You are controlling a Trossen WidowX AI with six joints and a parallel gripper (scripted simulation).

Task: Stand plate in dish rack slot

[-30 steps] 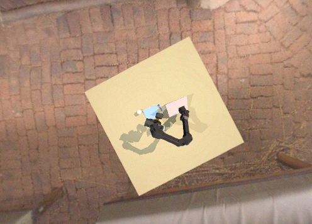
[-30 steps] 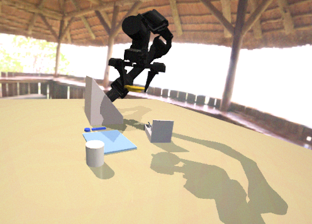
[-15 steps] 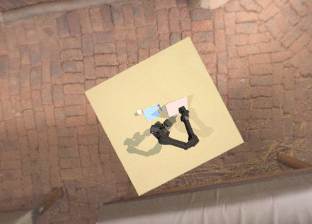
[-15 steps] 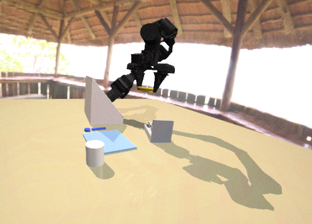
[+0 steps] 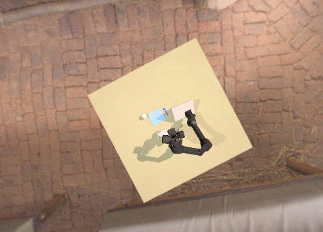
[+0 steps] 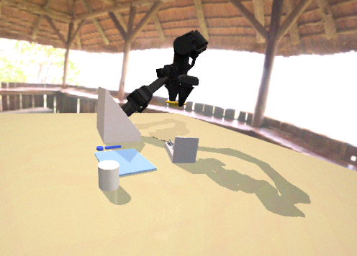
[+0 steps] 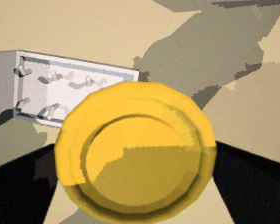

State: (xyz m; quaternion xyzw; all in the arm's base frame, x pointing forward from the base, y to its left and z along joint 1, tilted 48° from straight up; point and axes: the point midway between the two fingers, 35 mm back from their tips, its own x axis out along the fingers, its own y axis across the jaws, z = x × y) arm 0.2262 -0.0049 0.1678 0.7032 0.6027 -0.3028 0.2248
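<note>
My gripper tip is 70 mm short of the grey dish rack, 10 mm to the left of it and 130 mm above it. Also, from my gripper tip: yellow plate (10 mm above); blue spoon (30 mm behind, 220 mm to the right, 150 mm below); light blue mat (70 mm ahead, 200 mm to the right, 150 mm below).
</note>
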